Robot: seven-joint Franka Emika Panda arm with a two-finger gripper.
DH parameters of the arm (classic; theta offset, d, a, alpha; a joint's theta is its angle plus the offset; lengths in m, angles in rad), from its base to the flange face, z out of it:
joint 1: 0 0.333 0 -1.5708
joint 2: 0 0 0 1.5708
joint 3: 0 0.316 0.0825 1.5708
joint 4: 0 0 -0.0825 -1.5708
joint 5: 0 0.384 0 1.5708
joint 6: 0 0 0.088 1.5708
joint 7: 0 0.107 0 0
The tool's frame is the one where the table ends.
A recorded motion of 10 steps. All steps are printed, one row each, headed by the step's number.
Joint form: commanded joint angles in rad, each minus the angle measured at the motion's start. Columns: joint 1, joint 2, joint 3, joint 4, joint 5, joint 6, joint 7.
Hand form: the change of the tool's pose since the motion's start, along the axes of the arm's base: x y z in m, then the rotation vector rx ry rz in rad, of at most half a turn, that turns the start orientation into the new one. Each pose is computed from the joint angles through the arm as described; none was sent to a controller.
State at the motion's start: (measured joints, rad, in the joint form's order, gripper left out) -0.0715 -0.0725 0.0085 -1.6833 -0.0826 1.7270 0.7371
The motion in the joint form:
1: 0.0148 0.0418 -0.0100 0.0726 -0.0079 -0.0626 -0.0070
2: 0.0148 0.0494 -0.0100 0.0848 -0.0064 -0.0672 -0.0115
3: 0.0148 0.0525 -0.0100 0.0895 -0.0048 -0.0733 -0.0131
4: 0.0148 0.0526 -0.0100 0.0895 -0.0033 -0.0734 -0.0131
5: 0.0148 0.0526 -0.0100 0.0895 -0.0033 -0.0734 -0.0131
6: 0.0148 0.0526 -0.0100 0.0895 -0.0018 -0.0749 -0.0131
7: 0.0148 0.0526 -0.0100 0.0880 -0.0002 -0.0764 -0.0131
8: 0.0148 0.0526 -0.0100 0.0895 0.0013 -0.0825 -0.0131
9: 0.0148 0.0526 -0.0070 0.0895 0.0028 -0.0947 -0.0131
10: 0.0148 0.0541 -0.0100 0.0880 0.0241 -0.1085 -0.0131
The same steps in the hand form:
1: 0.0081 0.0007 0.0061 -0.0061 0.0326 0.0065
2: 0.0102 0.0007 0.0073 -0.0050 0.0329 0.0106
3: 0.0106 0.0008 0.0072 -0.0033 0.0374 0.0117
4: 0.0106 0.0009 0.0071 -0.0018 0.0375 0.0117
5: 0.0106 0.0009 0.0071 -0.0018 0.0375 0.0117
6: 0.0105 0.0010 0.0070 -0.0002 0.0389 0.0116
7: 0.0103 0.0012 0.0061 0.0016 0.0418 0.0115
8: 0.0097 0.0013 0.0062 0.0034 0.0463 0.0110
9: 0.0086 0.0031 0.0051 0.0055 0.0583 0.0131
10: 0.0076 0.0036 0.0021 0.0280 0.0737 0.0096

